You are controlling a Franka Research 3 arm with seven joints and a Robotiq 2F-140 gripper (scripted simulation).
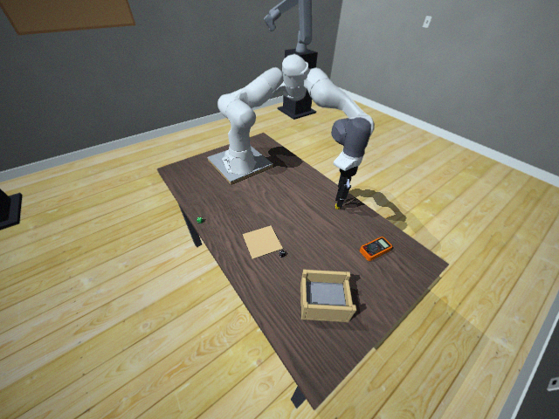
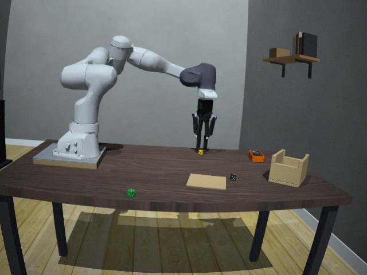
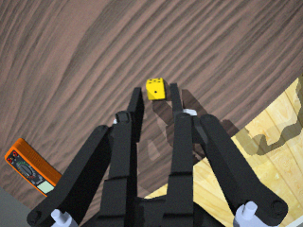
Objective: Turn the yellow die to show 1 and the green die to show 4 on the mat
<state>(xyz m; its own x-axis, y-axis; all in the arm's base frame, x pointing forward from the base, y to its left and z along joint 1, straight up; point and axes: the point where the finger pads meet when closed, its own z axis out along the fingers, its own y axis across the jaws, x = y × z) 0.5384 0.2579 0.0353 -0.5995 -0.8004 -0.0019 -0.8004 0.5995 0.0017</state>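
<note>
Right now the yellow die is 50 mm below my hand. Round my hand: orange multimeter 280 mm ahead, 50 mm to the right, 50 mm below; black die 80 mm ahead, 400 mm to the right, 50 mm below; tan mat 30 mm behind, 430 mm to the right, 60 mm below.
</note>
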